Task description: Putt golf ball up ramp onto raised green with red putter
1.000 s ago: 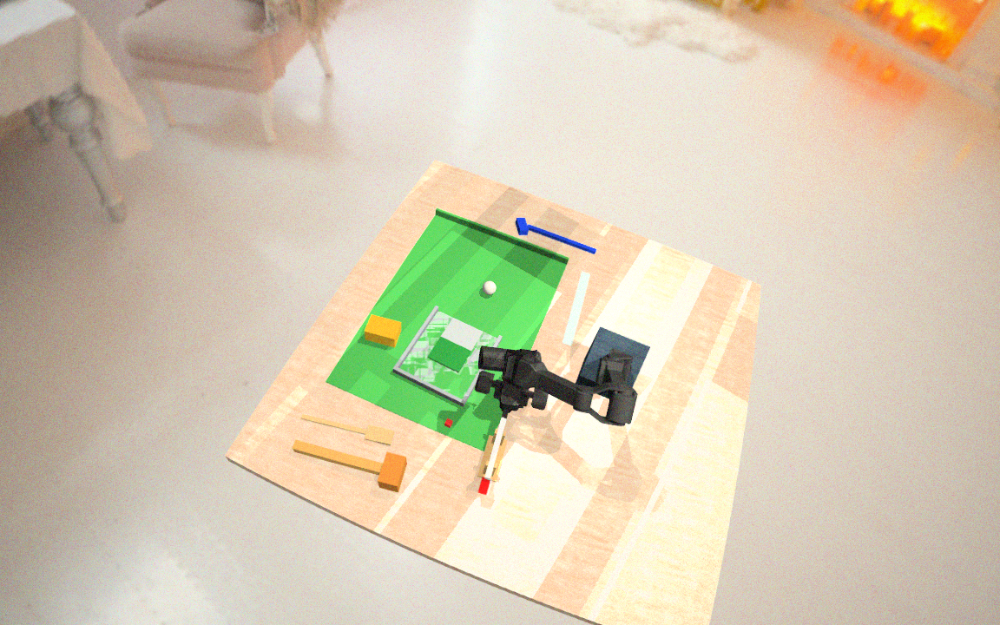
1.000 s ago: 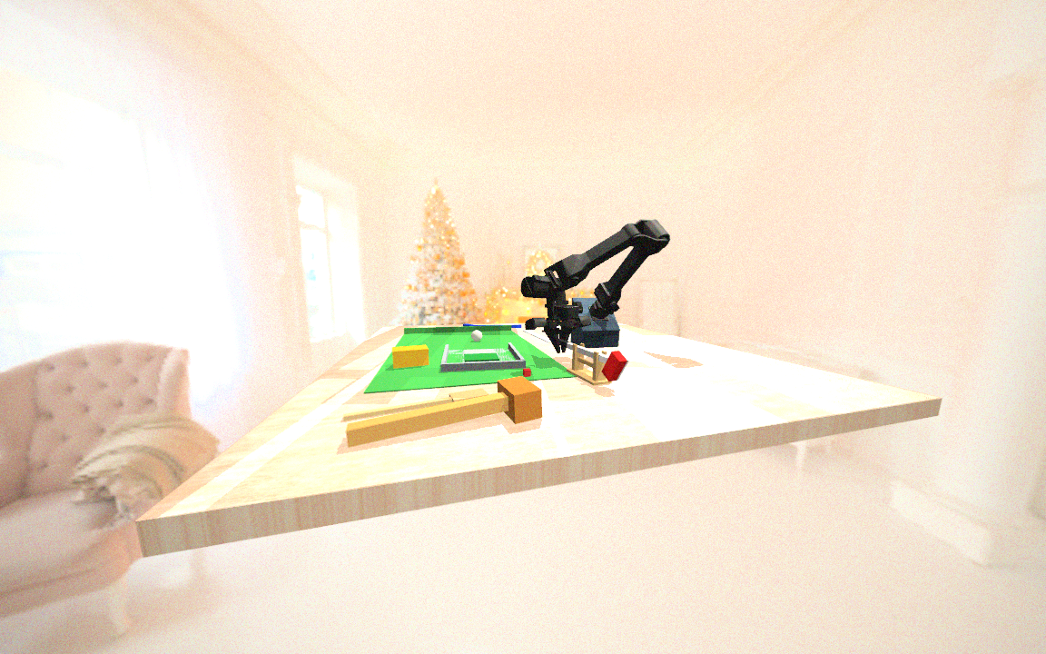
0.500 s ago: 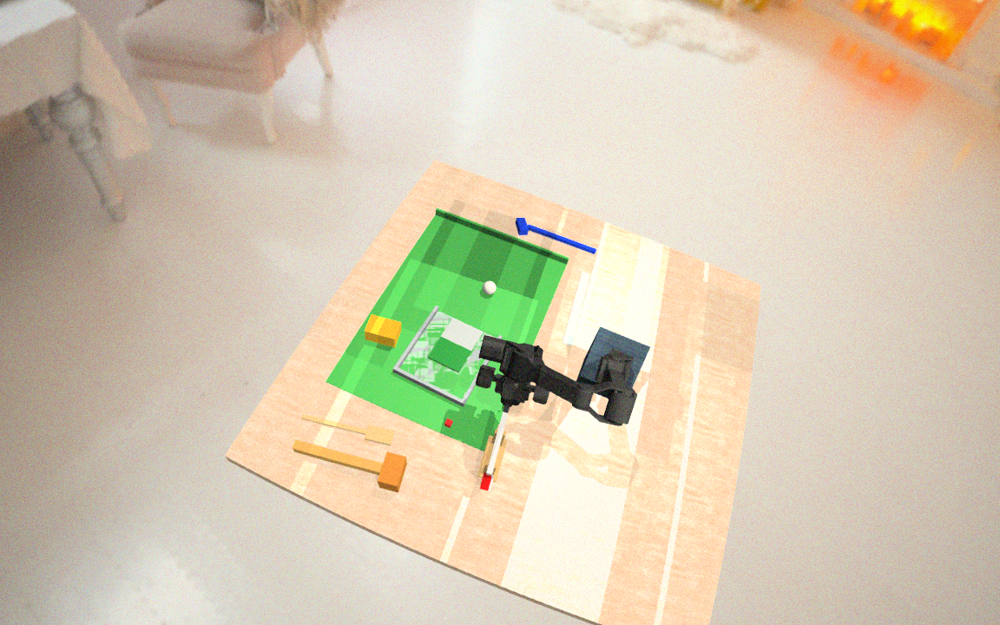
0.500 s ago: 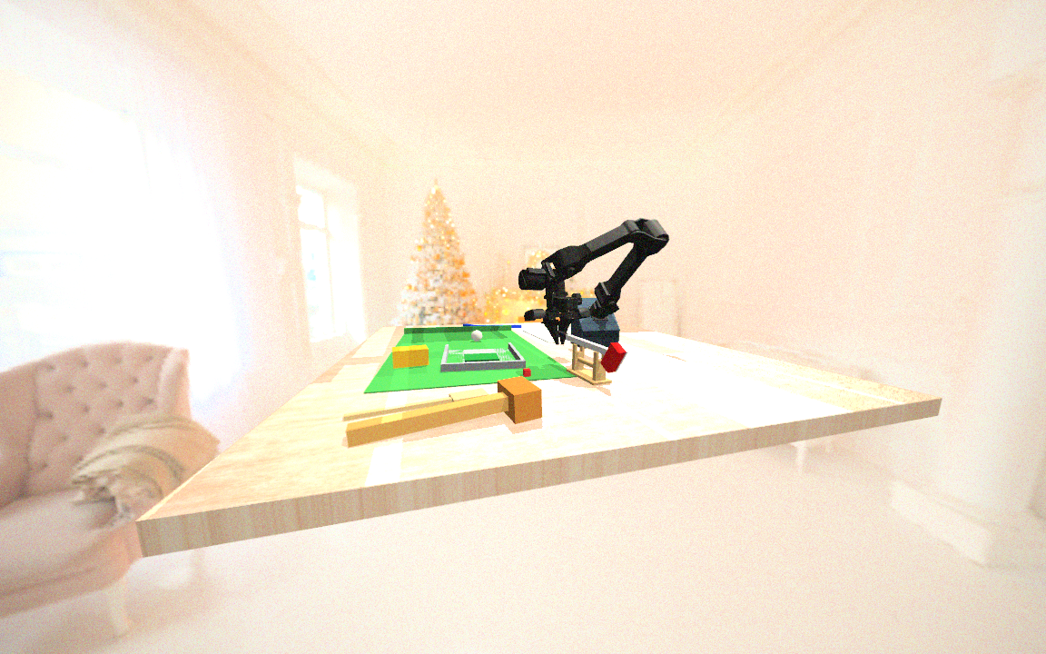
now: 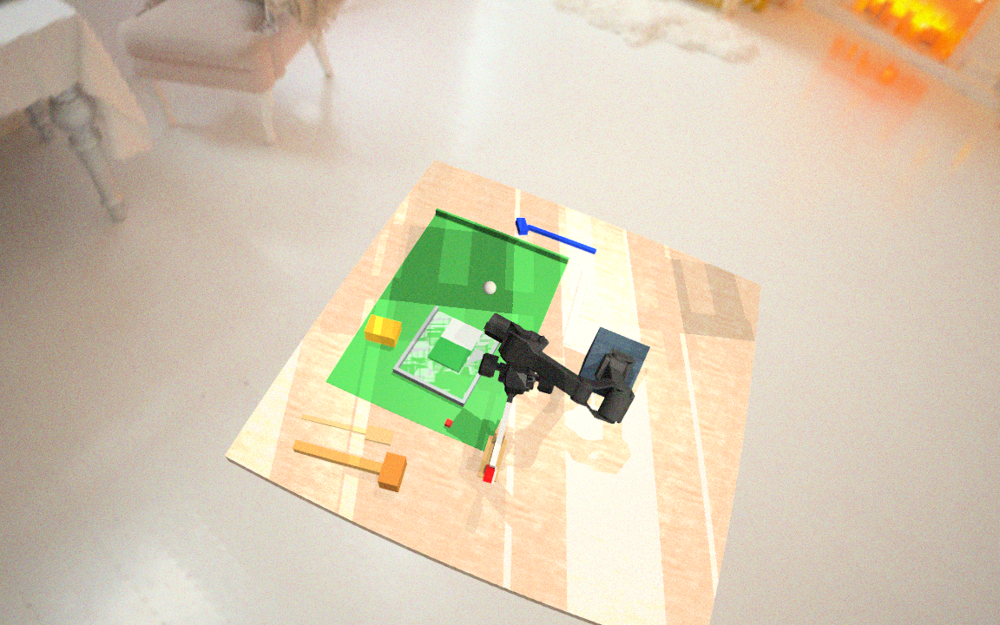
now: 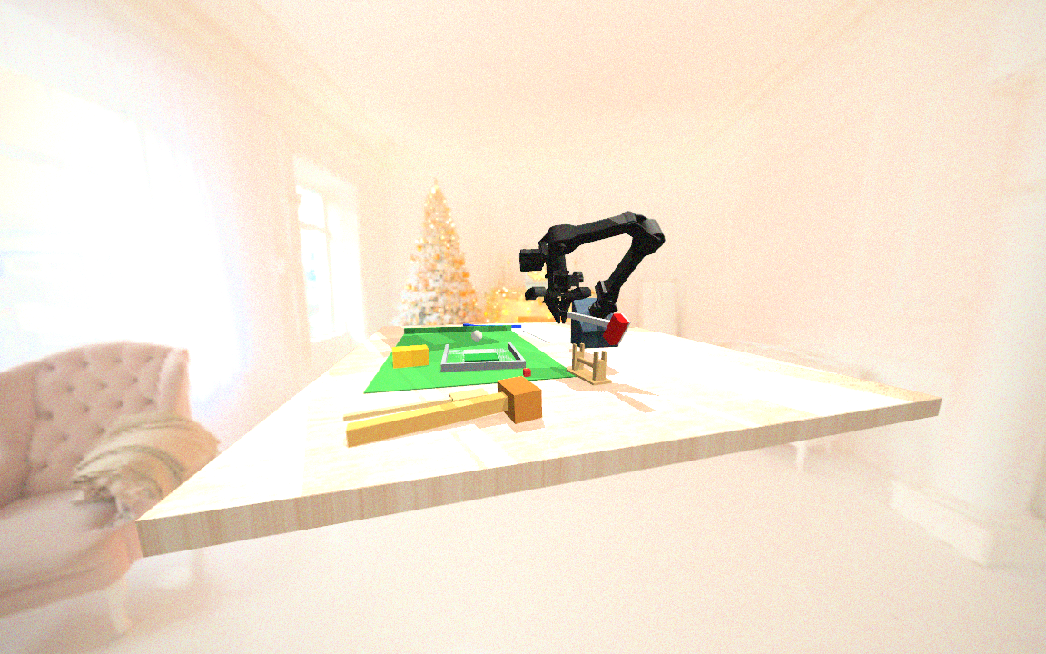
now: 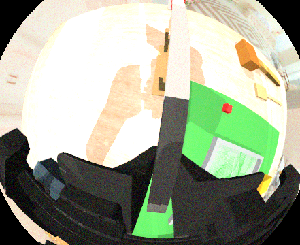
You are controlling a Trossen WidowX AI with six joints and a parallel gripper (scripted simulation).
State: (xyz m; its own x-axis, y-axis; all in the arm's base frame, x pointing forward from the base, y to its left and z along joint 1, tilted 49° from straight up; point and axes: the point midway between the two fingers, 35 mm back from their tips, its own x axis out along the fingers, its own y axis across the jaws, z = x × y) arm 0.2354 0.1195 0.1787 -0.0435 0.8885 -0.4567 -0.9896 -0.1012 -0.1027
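Now: gripper tip 110 mm to the right of the red putter, 20 mm below it and 20 mm past it. From my gripper tip the other things lie so: wooden stand (130 mm to the left, 80 mm below, 20 mm behind); green mat (250 mm ahead, 240 mm to the right, 110 mm below); small red cube (120 mm ahead, 110 mm below, 90 mm to the left).
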